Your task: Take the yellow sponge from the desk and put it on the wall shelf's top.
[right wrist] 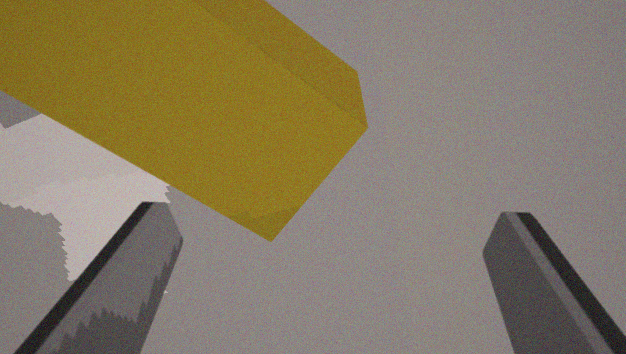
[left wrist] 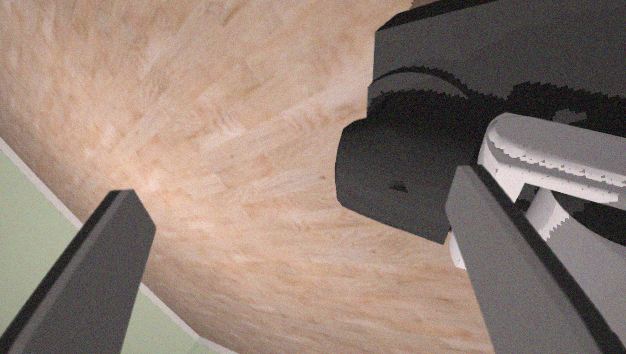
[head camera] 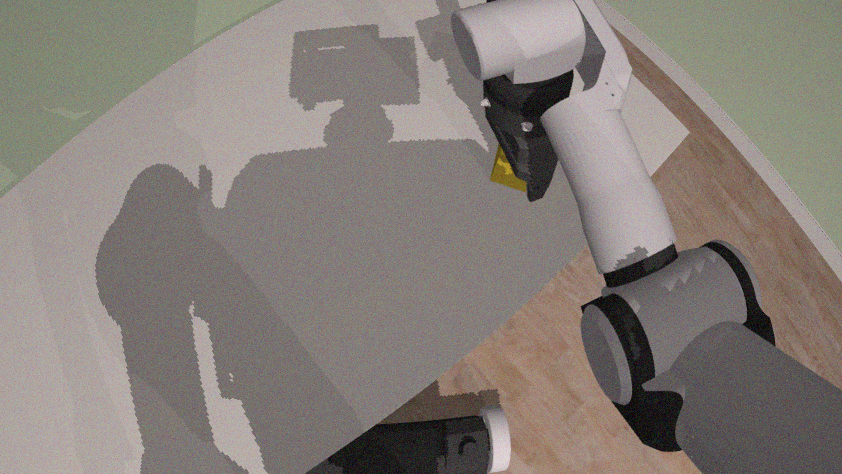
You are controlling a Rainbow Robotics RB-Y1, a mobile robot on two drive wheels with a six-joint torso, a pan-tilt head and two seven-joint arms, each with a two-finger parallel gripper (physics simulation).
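Pixels of known places: left gripper, fingertip midpoint: (left wrist: 295, 198); right gripper, fingertip midpoint: (right wrist: 327, 226) (head camera: 517, 161); robot's base, origin of the base link: (head camera: 394, 446).
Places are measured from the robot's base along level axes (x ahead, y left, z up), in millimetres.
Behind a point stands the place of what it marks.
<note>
The yellow sponge (head camera: 505, 178) @[x 433, y -191, z 741 mm] (right wrist: 200, 110) @[x 469, y -217, z 798 mm] is partly hidden behind my right gripper in the head camera view. In the right wrist view it runs in from the upper left, and its near corner points down into the gap between the fingertips. My right gripper (head camera: 530, 188) (right wrist: 327, 226) @[x 423, y -192, z 807 mm] is open, with nothing between its fingers, over the pale grey desk (head camera: 353, 235) @[x 368, y 25, z 721 mm] (right wrist: 425, 300) @[x 326, y -82, z 721 mm]. My left gripper (left wrist: 295, 198) @[x -434, y 223, z 565 mm] is open and empty, away from the desk, with wood floor beyond its fingertips. The wall shelf does not show in these views.
The desk's edge runs diagonally across the head camera view, with wood floor (head camera: 530, 329) @[x 314, y -433, z 1 mm] (left wrist: 240, 165) @[x -1099, y -422, z 1 mm] beyond it and green wall (head camera: 789, 117) @[x 941, y -1730, z 333 mm] at the right. A dark part of the robot's body (left wrist: 395, 160) @[x -463, y 57, z 331 mm] stands close to my left gripper's right-hand finger. Shadows of the robot lie across the desk.
</note>
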